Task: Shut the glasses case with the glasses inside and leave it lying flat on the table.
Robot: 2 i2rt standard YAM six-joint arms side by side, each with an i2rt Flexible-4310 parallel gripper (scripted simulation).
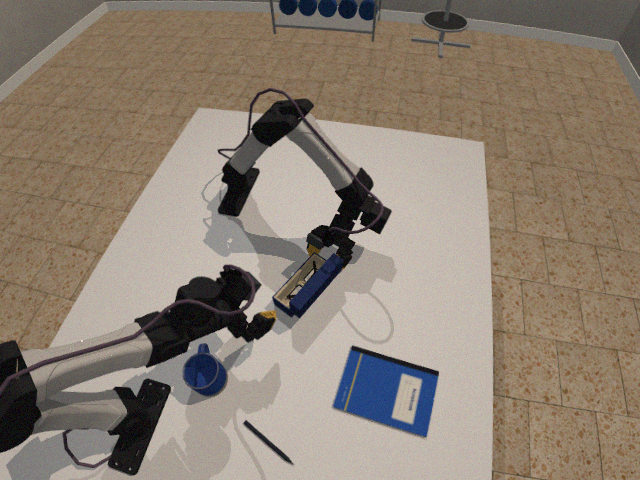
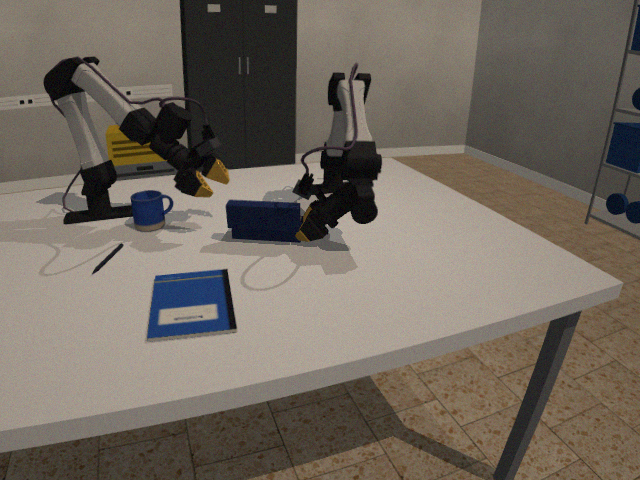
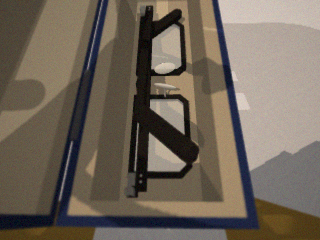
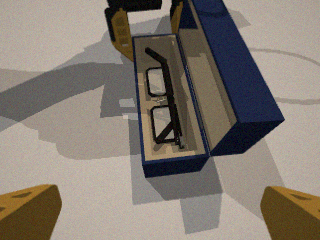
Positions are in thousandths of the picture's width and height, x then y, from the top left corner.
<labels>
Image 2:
my left gripper: 466, 486
my right gripper: 345, 393
glasses case: 390, 489
</labels>
